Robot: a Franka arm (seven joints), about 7 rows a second.
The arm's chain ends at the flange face. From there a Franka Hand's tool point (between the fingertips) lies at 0.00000 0.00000 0.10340 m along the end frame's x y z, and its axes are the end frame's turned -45 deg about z.
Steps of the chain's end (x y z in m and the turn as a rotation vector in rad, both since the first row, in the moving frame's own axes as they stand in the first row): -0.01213 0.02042 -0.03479 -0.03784 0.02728 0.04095; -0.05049 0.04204 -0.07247 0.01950 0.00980 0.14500; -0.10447 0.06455 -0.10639 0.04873 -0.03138 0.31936
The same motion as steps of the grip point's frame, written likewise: -0.02389 0.01060 -0.03490 -0.04605 -0.00747 0.04095; -0.06324 -0.00653 -0.07249 0.00686 0.02072 0.14500; -0.11734 -0.03378 -0.10656 0.05665 0.01227 0.31936
